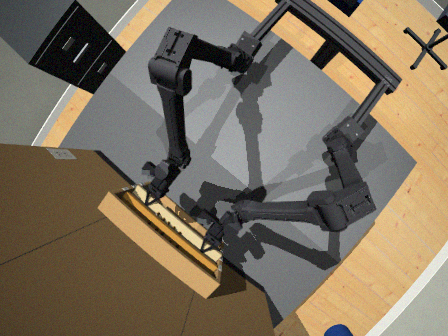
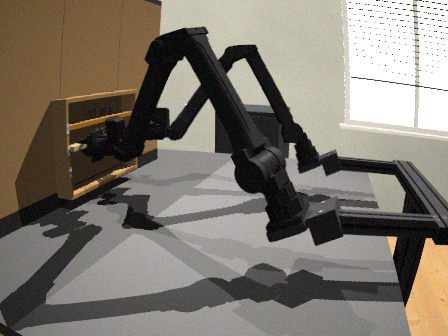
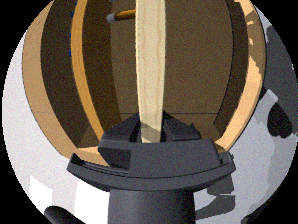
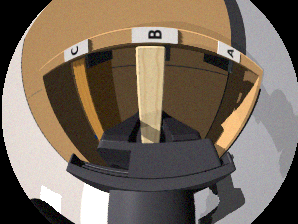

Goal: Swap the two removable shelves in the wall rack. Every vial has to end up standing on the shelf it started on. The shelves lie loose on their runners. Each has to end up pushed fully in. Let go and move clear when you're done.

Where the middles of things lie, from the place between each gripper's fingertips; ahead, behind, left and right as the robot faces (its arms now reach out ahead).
Now: the pale shelf [image 1: 188, 234] 15 cm to the right of my left hand. Round my left hand: orange shelf [image 1: 141, 210] 15 cm to the right, 7 cm above, 2 cm ahead; wall rack [image 1: 112, 206] 15 cm to the right, 2 cm ahead.
The wall rack is 15 cm to the left of my right hand and 2 cm ahead of it. From my right hand the other things lie so: pale shelf (15 cm to the left); orange shelf (15 cm to the left, 7 cm above, 2 cm ahead).
